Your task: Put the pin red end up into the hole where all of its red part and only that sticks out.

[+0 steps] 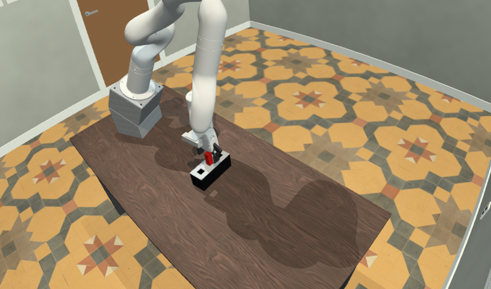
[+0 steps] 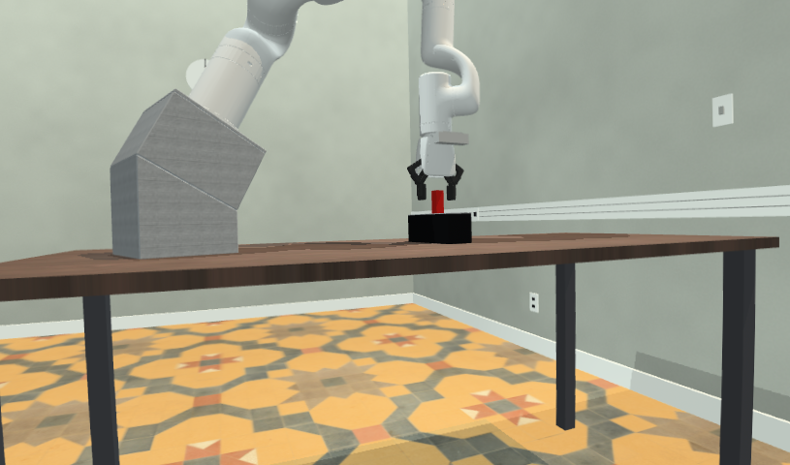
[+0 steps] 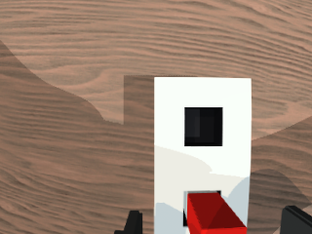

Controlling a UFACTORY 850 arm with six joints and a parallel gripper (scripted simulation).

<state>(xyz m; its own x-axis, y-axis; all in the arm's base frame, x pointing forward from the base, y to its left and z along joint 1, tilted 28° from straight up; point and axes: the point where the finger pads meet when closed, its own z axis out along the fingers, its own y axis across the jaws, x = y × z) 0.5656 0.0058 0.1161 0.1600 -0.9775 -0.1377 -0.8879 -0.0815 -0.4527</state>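
The pin is 2 cm below my hand. Round my hand: black block: 8 cm below.
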